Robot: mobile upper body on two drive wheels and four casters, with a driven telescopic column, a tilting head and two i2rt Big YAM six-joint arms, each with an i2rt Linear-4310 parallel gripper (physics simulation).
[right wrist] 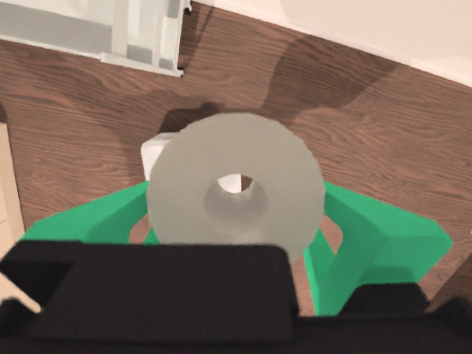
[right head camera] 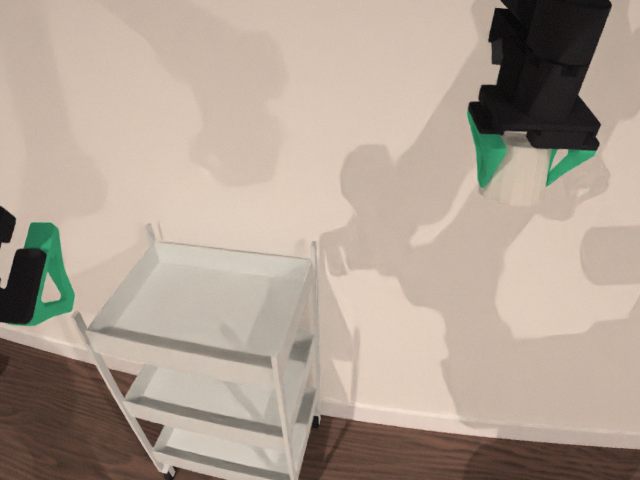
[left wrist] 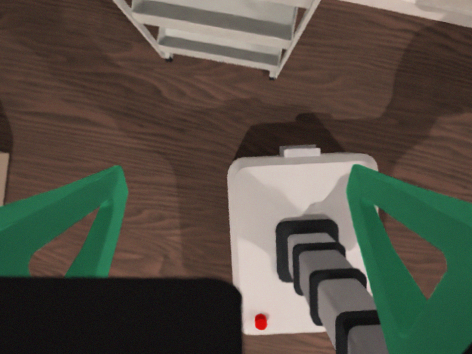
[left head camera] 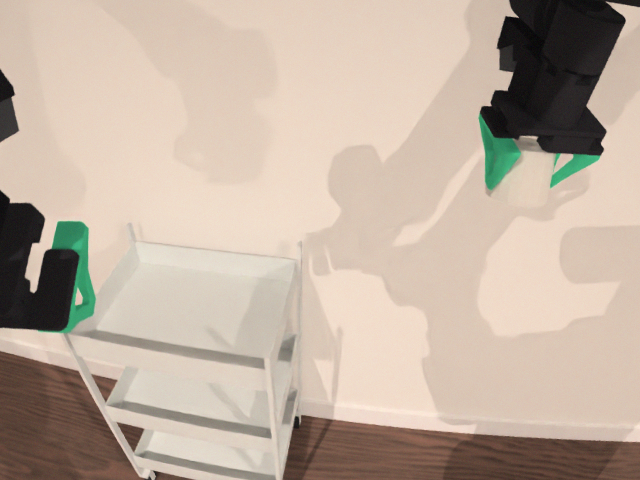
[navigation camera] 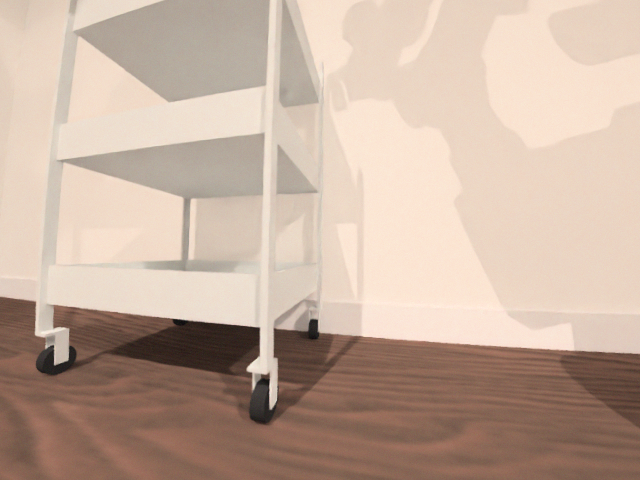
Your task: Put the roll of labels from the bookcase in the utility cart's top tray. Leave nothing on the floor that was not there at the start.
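Places are measured from the left arm's base along level axes (x left, y ahead, z down), in millimetres.
Pixels of known places: left gripper, between the fingertips: (right head camera: 21,300) (left wrist: 236,178) (left head camera: 34,304); right gripper, between the fingertips: (right wrist: 235,177) (right head camera: 511,183) (left head camera: 517,186).
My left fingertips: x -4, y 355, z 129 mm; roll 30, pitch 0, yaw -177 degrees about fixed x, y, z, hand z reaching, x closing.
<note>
Behind a point stands the place of what it marks.
The white roll of labels (left head camera: 532,173) @[x -447, y 485, z 97 mm] (right head camera: 526,170) @[x -450, y 485, z 97 mm] (right wrist: 240,145) @[x -455, y 546, z 85 mm] is held between the green fingers of my right gripper (left head camera: 521,186) @[x -454, y 515, z 129 mm] (right head camera: 515,185) @[x -454, y 515, z 129 mm] (right wrist: 235,177) @[x -454, y 515, z 129 mm], which is shut on it. It is high, to the right of the white utility cart (left head camera: 272,408) @[x -166, y 624, z 692 mm] (right head camera: 281,408) @[x -164, y 624, z 696 mm] (left wrist: 215,22) @[x 41, y 720, z 911 mm] (navigation camera: 155,289) @[x 14, y 676, z 1137 mm] in the head views, and apart from it. The cart's top tray (left head camera: 186,299) @[x 34, y 903, z 646 mm] (right head camera: 206,299) @[x 24, y 899, z 646 mm] is empty. My left gripper (left wrist: 236,178) @[x -4, y 355, z 129 mm] is open and empty; part of it shows at the left edge of both head views. The bookcase does not show.
A pale wall (left head camera: 310,77) @[x -261, y 994, z 152 mm] (navigation camera: 413,232) @[x -494, y 938, z 1023 mm] stands behind the cart. The cart has two lower trays and black casters. My white base (left wrist: 260,200) @[x -73, y 181, z 1048 mm] (right wrist: 152,155) @[x -31, y 251, z 1048 mm] stands on the wooden floor in front of the cart. A beige edge (left wrist: 2,175) @[x 995, y 298, z 1284 mm] (right wrist: 10,190) @[x 1084, y -51, z 1261 mm] shows at the left of both wrist views.
</note>
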